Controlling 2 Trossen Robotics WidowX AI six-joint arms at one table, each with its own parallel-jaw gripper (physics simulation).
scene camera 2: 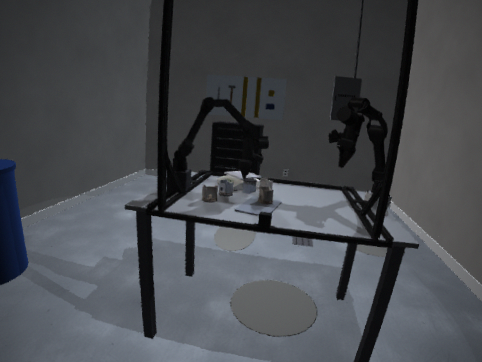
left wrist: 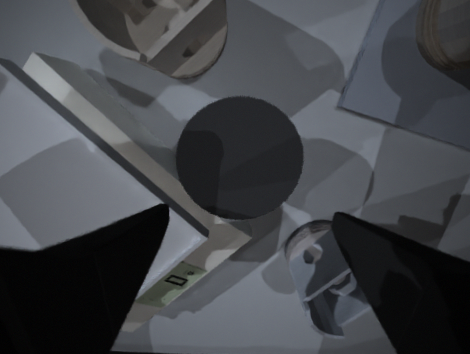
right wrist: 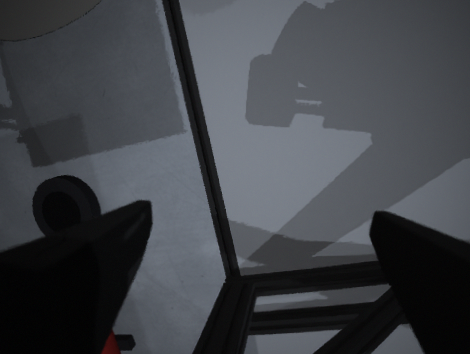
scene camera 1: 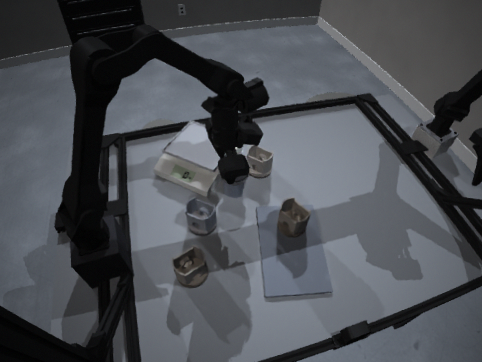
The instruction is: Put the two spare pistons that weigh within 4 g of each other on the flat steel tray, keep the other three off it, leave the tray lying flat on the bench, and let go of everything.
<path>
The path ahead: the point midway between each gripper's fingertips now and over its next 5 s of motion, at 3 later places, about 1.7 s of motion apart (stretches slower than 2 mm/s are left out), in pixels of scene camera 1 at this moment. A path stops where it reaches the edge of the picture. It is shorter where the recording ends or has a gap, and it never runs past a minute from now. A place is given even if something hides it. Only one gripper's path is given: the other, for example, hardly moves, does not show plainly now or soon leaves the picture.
My left gripper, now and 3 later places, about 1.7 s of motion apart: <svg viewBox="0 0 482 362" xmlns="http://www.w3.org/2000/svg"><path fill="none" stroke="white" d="M226 170L230 177L229 169L227 149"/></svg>
</path>
